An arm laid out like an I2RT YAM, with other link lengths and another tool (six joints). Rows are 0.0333 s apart.
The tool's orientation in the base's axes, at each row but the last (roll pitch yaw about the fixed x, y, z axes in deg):
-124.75, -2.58, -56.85
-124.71, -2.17, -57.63
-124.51, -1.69, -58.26
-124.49, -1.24, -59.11
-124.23, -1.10, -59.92
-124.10, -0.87, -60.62
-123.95, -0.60, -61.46
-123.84, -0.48, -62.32
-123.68, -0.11, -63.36
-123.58, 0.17, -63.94
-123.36, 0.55, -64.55
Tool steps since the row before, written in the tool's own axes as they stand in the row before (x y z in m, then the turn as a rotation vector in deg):
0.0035, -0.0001, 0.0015, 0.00, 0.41, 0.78
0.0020, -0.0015, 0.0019, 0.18, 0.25, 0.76
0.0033, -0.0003, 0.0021, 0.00, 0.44, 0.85
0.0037, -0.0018, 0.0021, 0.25, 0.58, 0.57
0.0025, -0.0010, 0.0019, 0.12, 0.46, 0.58
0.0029, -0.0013, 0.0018, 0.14, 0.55, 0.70
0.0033, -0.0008, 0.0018, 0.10, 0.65, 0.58
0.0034, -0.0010, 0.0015, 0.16, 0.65, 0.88
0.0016, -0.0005, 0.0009, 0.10, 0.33, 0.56
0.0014, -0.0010, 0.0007, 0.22, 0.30, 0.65
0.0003, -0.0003, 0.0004, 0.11, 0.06, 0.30
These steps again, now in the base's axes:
0.0030, -0.0023, -0.0006, 0.36, 0.19, -0.78
0.0031, -0.0004, 0.0002, 0.52, 0.09, -0.63
0.0034, -0.0018, -0.0008, 0.40, 0.22, -0.84
0.0043, -0.0018, 0.0004, 0.26, -0.16, -0.80
0.0031, -0.0011, -0.0002, 0.26, 0.00, -0.70
0.0034, -0.0014, 0.0001, 0.31, 0.00, -0.85
0.0033, -0.0020, -0.0003, 0.16, -0.04, -0.86
0.0032, -0.0022, 0.0000, 0.41, 0.02, -1.03
0.0016, -0.0010, -0.0001, 0.30, 0.04, -0.58
0.0016, -0.0008, 0.0004, 0.43, -0.03, -0.61
0.0006, -0.0001, 0.0000, 0.24, 0.00, -0.22

